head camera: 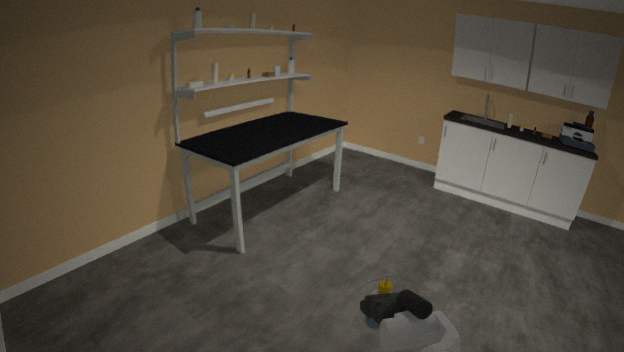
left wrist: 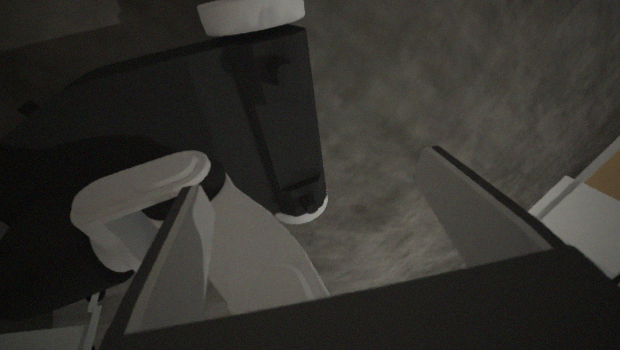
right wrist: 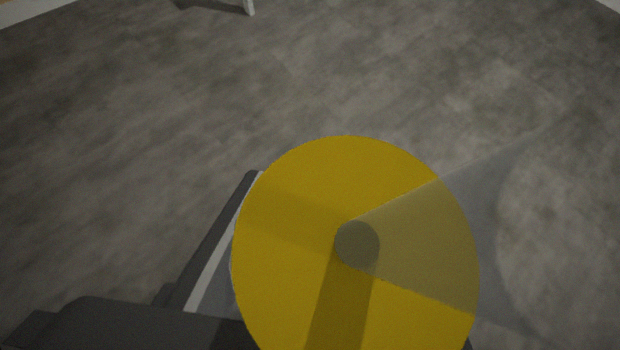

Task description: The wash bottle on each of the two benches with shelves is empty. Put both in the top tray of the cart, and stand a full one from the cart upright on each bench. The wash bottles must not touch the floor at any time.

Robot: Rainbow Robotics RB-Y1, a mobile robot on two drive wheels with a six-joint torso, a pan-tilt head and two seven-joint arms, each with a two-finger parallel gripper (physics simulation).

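Places are measured from the robot's base along level axes (x ahead, y right, z down), in metres.
Pixels of known places: left gripper, fingertip midpoint: (left wrist: 315, 180); right gripper, fingertip midpoint: (head camera: 378, 297).
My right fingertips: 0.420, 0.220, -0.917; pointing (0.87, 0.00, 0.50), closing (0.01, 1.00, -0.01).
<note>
Behind a point stands the place of what it marks, as x, y, z.
A wash bottle with a yellow cap (head camera: 384, 287) {0.384, 0.214, -0.989} (right wrist: 295, 200) is held upright above the floor. Its thin spout shows in the head view, and its body is mostly hidden by the fingers. My right gripper (head camera: 374, 304) {0.420, 0.220, -0.917} is shut on this bottle. My left gripper (left wrist: 315, 180) {-0.085, -0.224, -0.566} is open, with nothing between its fingers. A bench with shelves (head camera: 260, 139) {2.291, -0.257, -0.763} stands against the wall, left of centre in the head view; no wash bottle shows on its black top. The cart and the second bench with shelves do not show in the head view.
The upper shelf (head camera: 240, 31) {2.542, -0.472, -1.658} and lower shelf (head camera: 240, 83) {2.427, -0.441, -1.206} hold bottles and small items. A white cabinet (head camera: 510, 170) {2.429, 2.355, -0.498} with a sink and a dark counter stands at the right. Wall cabinets (head camera: 530, 55) {2.664, 2.536, -1.774} hang above. My robot base (left wrist: 200, 100) {-0.153, -0.150, -0.170} shows in the left wrist view.
</note>
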